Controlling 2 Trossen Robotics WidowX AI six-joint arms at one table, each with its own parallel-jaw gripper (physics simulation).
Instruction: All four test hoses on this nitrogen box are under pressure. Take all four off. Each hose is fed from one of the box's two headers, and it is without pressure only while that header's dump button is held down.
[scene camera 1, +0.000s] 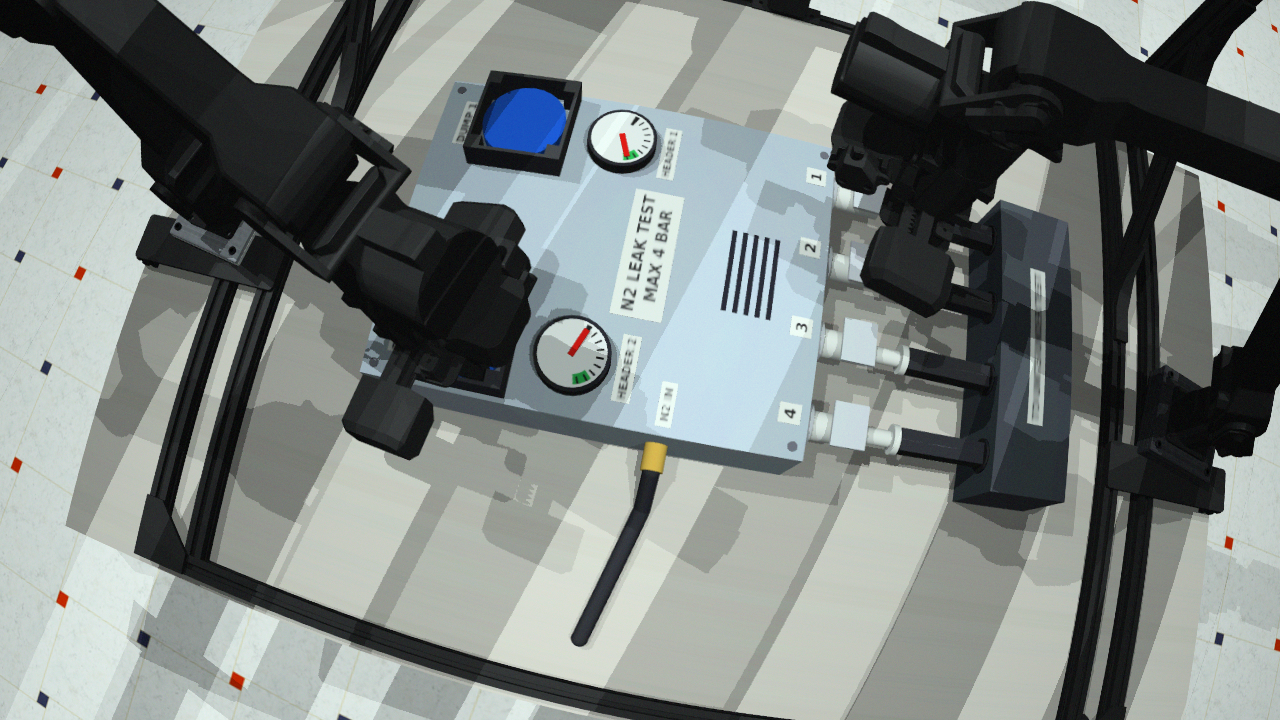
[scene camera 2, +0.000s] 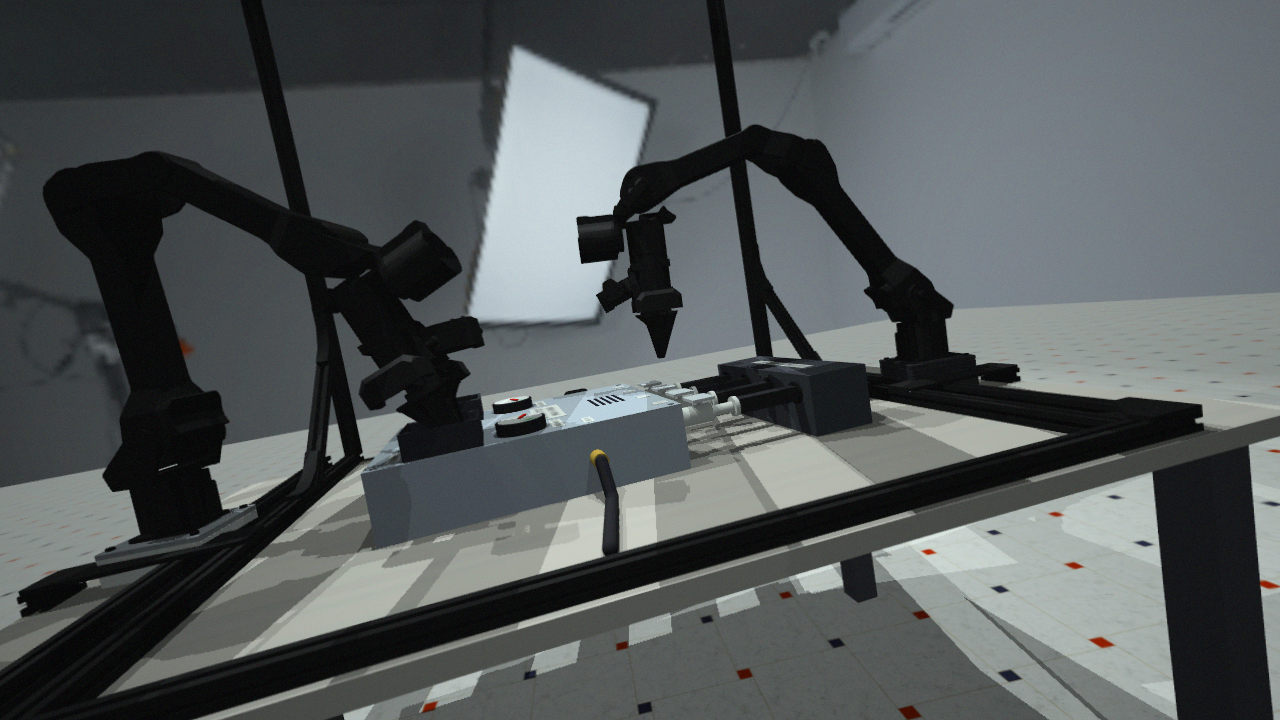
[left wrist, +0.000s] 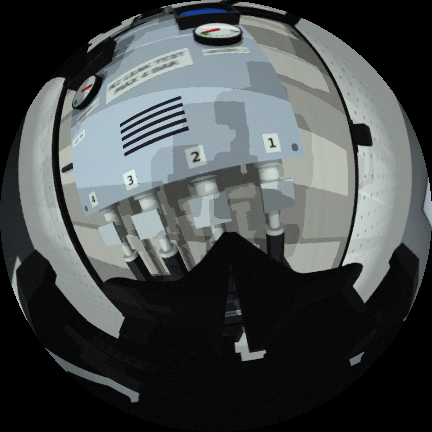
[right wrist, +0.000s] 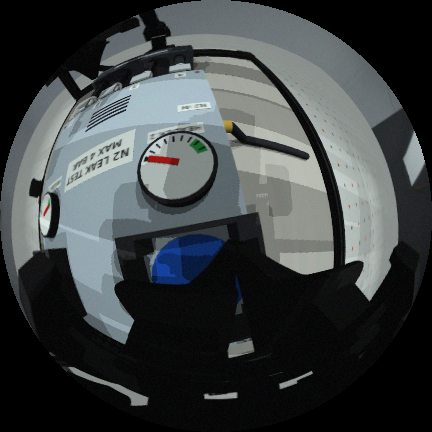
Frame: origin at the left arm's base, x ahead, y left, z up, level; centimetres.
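Where they show: left gripper, fingertip midpoint: (scene camera 1: 892, 233) (scene camera 2: 661, 357) (left wrist: 228, 237) (right wrist: 95, 77); right gripper, fingertip midpoint: (scene camera 1: 484, 378) (scene camera 2: 466, 445) (right wrist: 232, 244); left arm's base, origin of the base link: (scene camera 1: 1188, 423) (scene camera 2: 924, 357) (left wrist: 224, 338) (right wrist: 159, 48); right arm's base, origin of the base link: (scene camera 1: 224, 203) (scene camera 2: 182, 527).
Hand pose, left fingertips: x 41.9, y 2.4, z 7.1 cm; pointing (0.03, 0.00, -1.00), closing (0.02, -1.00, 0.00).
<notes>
Each offset is from my left fingertips to the top centre of the thing. "*": to the spot under its first point.
The grey nitrogen box (scene camera 1: 709, 372) (scene camera 2: 523, 472) (left wrist: 225, 80) lies on the table. My right gripper (right wrist: 232, 244) (scene camera 2: 439, 409) is shut and its tip rests on the blue header 2 dump button @[dx +27.1, dy +21.4, dz -3.8 cm] (right wrist: 185, 257). The header 2 gauge @[* dx +18.7, dy +19.6, dz -2.4 cm] (scene camera 1: 572, 355) (right wrist: 177, 169) has its red needle far from the green mark. The header 1 button @[dx +31.7, dy +3.0, dz -2.3 cm] (scene camera 1: 523, 122) is free, and the needle of its gauge @[dx +22.9, dy +1.7, dz -2.3 cm] (scene camera 1: 622, 140) sits near green. My left gripper (scene camera 2: 660, 350) (left wrist: 228, 237) is shut and hangs above the couplings of hose 1 @[* dx +2.2, dy -5.3, dz -4.2 cm] (left wrist: 278, 195) and hose 2 @[* dx +0.4, dy +1.5, dz -4.2 cm] (left wrist: 209, 211). Hose 3 @[* dx -1.2, dy +8.4, dz -4.2 cm] (scene camera 1: 860, 343) (left wrist: 148, 223) and hose 4 @[* dx -3.0, dy +15.0, dz -4.2 cm] (scene camera 1: 852, 425) (left wrist: 109, 233) are plugged in.
A black supply hose with a yellow collar @[* dx +9.5, dy +30.1, dz -10.5 cm] (scene camera 1: 623, 543) (scene camera 2: 607, 500) (right wrist: 266, 144) runs out of the box's front side. The four test hoses lead into a dark block @[* dx -17.9, dy +15.0, dz -6.4 cm] (scene camera 2: 816, 393) (scene camera 1: 980, 465) beside the box. A black rail (scene camera 2: 709, 543) borders the table.
</notes>
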